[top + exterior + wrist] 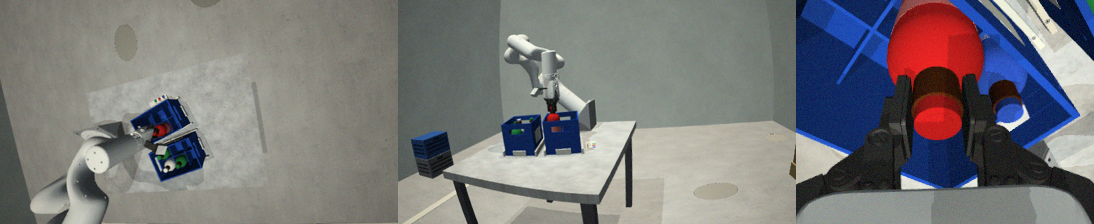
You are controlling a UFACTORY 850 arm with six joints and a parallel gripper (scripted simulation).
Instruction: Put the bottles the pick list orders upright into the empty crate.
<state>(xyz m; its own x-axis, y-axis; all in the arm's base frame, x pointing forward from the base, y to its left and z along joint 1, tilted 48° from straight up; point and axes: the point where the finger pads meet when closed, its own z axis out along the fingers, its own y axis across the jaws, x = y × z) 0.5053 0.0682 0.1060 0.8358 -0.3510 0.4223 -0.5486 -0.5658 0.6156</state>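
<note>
The red-label bottle is 7 cm below my hand. The rest, counted from my hand: green-label bottle (16 cm to the right, 14 cm below, 5 cm behind); then white-label bottle (24 cm to the right, 14 cm below, 2 cm behind); then blue-label bottle (14 cm below, 9 cm behind, 3 cm to the right).
</note>
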